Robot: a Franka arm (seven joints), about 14 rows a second.
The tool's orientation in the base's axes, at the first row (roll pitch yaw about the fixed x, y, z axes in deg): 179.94, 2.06, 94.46
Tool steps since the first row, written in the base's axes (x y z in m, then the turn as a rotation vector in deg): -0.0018, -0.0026, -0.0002, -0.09, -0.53, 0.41; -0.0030, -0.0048, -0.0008, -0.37, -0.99, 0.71; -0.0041, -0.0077, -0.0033, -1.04, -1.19, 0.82; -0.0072, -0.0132, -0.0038, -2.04, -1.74, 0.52; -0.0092, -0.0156, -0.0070, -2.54, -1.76, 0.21
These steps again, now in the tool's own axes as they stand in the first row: -0.0024, -0.0020, 0.0003, -0.54, -0.13, -0.39; -0.0045, -0.0034, 0.0010, -0.98, -0.45, -0.68; -0.0072, -0.0047, 0.0036, -1.13, -1.13, -0.78; -0.0125, -0.0082, 0.0042, -1.59, -2.17, -0.47; -0.0146, -0.0104, 0.0075, -1.56, -2.67, -0.16
